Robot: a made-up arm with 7 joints. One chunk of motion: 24 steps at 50 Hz.
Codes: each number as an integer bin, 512 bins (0 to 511) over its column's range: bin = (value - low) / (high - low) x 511, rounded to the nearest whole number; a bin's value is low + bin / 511 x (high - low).
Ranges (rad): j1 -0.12..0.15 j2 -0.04..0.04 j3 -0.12..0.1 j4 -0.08..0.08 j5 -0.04..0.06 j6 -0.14..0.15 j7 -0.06..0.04
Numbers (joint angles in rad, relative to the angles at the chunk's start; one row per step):
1: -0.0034 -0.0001 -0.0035 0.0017 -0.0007 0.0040 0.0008
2: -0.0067 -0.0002 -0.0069 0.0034 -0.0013 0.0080 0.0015
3: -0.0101 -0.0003 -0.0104 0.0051 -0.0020 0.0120 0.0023
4: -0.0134 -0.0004 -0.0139 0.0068 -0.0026 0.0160 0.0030
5: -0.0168 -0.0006 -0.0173 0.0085 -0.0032 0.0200 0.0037
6: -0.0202 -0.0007 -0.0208 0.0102 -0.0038 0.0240 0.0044
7: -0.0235 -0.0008 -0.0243 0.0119 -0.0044 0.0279 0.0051
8: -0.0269 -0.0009 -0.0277 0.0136 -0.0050 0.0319 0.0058
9: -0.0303 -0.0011 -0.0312 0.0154 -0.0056 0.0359 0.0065
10: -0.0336 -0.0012 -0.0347 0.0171 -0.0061 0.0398 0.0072
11: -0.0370 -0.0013 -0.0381 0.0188 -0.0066 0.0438 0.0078
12: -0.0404 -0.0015 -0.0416 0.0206 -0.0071 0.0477 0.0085
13: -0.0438 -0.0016 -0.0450 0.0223 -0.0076 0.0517 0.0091
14: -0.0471 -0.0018 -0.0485 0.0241 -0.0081 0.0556 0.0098
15: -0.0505 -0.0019 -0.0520 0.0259 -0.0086 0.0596 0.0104
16: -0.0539 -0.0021 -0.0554 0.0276 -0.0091 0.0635 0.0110
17: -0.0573 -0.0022 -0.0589 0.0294 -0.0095 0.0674 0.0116
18: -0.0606 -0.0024 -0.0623 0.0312 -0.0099 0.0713 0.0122
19: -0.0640 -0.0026 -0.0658 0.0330 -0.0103 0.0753 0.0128
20: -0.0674 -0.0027 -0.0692 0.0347 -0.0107 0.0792 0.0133
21: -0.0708 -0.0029 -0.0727 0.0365 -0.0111 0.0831 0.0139
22: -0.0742 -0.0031 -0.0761 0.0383 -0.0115 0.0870 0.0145
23: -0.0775 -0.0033 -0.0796 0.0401 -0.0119 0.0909 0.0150
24: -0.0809 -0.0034 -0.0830 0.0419 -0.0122 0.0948 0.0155
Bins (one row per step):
1: 221 255 271 261 201 254 311
2: 214 254 263 266 198 261 314
3: 208 254 255 272 194 268 318
4: 202 253 246 277 191 275 322
5: 195 252 239 283 188 282 326
6: 189 251 230 288 185 289 329
7: 183 250 222 294 182 296 333
8: 176 250 214 299 179 303 336
9: 170 248 206 305 176 310 340
10: 164 248 198 310 173 317 343
11: 157 247 190 316 171 324 346
12: 151 246 182 321 168 331 350
13: 144 245 174 327 166 338 353
14: 138 244 166 332 163 345 357
15: 132 243 158 338 160 352 360
16: 125 242 150 344 158 359 363
17: 119 241 142 349 156 365 366
18: 112 240 134 355 154 372 369
19: 106 239 126 361 152 379 372
20: 100 238 118 366 150 386 375
21: 93 237 110 372 148 393 378
22: 87 236 102 378 146 400 381
23: 80 234 94 384 144 407 383
24: 74 234 86 389 142 414 386

